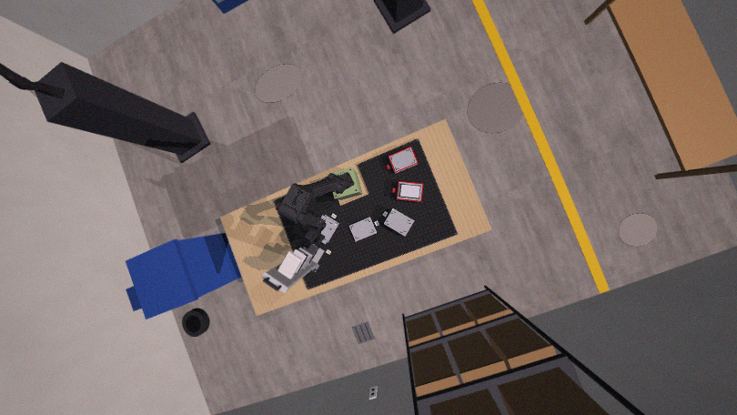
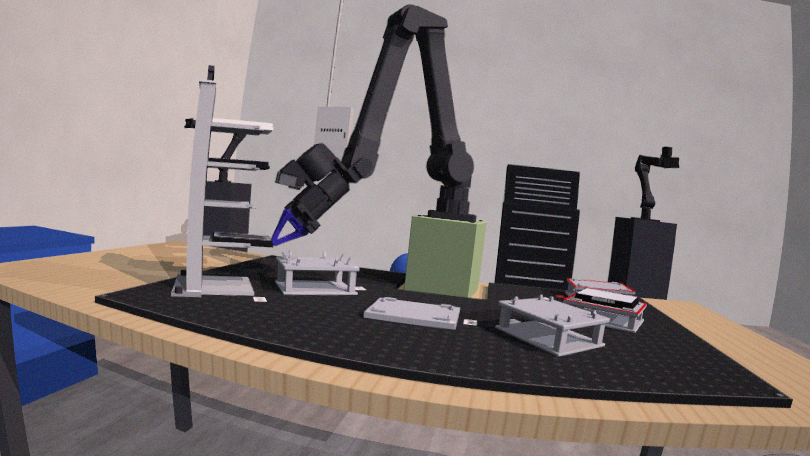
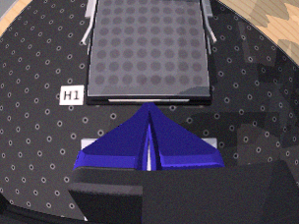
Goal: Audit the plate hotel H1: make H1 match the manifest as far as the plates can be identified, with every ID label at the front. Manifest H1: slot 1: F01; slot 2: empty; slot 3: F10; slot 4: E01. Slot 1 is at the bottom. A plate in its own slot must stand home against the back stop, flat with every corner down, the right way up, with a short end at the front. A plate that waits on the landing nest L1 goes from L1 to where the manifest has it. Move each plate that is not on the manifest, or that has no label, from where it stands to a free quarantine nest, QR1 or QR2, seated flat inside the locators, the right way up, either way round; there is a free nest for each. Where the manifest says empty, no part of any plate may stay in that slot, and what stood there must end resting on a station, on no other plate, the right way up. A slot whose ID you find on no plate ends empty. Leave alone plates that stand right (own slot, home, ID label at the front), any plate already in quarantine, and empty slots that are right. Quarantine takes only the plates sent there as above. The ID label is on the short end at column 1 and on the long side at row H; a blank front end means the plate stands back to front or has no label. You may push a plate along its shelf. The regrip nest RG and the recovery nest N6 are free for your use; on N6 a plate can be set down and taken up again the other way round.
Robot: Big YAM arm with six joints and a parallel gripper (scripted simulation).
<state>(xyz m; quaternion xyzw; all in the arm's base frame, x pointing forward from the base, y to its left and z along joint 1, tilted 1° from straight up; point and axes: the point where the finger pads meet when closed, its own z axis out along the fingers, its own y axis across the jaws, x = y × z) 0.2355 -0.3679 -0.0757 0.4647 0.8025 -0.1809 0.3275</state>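
The regrip nest RG lies 8 cm to the left of my hand, 5 cm below it and 5 cm behind it. Round my hand: hotel base (10 cm to the right, 10 cm below, 6 cm ahead); then H1 tag (10 cm below, 10 cm ahead, 1 cm to the left); then plate hotel H1 (15 cm to the right, 10 cm above, 9 cm ahead).
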